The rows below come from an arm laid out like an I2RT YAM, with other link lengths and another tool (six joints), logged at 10 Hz.
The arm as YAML. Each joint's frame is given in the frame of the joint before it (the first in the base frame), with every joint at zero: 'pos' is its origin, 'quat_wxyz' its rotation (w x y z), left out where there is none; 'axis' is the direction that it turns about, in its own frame. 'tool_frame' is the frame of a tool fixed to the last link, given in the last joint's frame.
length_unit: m
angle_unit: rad
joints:
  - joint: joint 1
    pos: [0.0, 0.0, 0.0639]
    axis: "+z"
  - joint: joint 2
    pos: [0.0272, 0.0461, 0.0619]
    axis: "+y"
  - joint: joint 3
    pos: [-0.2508, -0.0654, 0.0]
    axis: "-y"
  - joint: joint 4
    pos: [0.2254, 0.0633, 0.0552]
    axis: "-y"
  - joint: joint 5
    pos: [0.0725, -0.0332, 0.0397]
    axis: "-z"
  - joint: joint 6
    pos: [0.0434, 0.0, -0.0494]
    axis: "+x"
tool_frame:
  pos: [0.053, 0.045, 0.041]
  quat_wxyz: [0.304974, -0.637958, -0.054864, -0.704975]
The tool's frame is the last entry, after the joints.
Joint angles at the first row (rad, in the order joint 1, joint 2, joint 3, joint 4, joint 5, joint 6):
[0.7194, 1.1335, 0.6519, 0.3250, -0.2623, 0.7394]
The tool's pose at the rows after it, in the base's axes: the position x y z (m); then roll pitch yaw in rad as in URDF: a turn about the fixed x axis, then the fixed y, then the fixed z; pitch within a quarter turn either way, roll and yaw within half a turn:
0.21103, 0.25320, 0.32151, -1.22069, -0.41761, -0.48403
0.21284, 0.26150, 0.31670, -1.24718, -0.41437, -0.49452
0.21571, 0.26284, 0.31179, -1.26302, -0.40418, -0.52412
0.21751, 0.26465, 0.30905, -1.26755, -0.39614, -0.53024
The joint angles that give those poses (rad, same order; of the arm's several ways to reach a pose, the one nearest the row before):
[0.7500, 1.1841, 0.6825, 0.3375, -0.2624, 0.7364]
[0.7792, 1.2148, 0.6979, 0.3299, -0.2120, 0.7409]
[0.7915, 1.2272, 0.6949, 0.3313, -0.1658, 0.7562]
[0.7961, 1.2410, 0.6949, 0.3406, -0.1549, 0.7654]

